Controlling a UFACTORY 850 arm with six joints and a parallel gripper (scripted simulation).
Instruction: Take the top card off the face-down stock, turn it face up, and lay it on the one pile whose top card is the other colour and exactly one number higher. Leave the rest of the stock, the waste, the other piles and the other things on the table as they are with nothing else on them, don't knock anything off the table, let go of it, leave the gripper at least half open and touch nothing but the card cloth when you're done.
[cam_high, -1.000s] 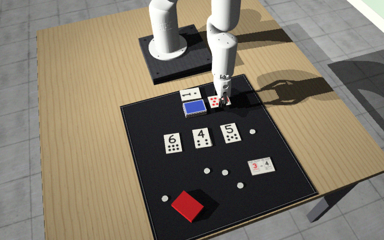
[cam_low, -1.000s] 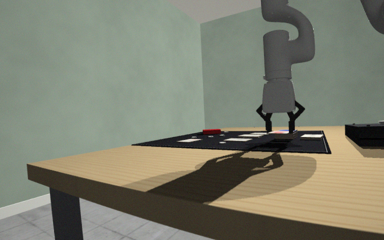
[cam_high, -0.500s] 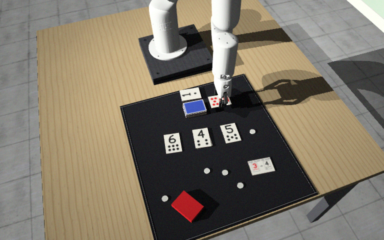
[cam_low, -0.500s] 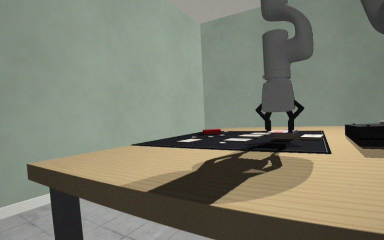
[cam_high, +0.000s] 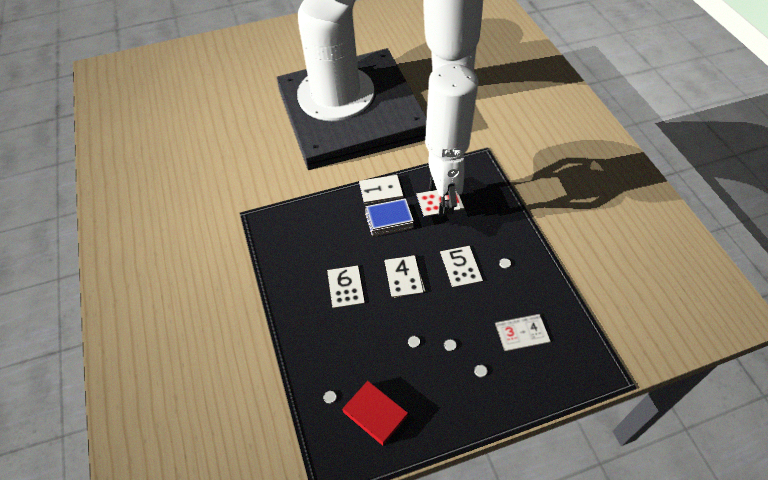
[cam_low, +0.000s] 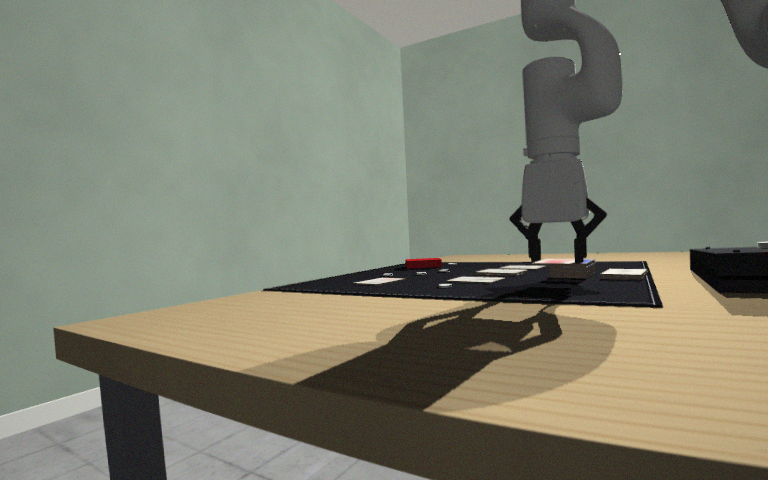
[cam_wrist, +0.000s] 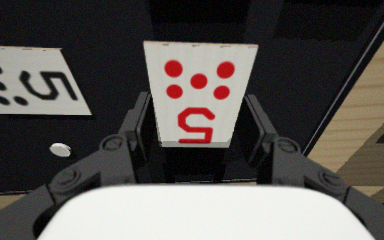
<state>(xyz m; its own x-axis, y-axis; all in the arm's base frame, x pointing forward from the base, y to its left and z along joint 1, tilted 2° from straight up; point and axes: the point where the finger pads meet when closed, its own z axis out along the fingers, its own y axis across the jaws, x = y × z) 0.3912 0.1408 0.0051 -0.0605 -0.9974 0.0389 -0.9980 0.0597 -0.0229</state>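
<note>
The black card cloth is 18 cm ahead of my hand, 11 cm to the right of it and 6 cm below it. From my hand the other things lie so: red block: 40 cm ahead, 26 cm to the right, 4 cm below; rule card: 32 cm ahead, 6 cm to the left, 5 cm below.
</note>
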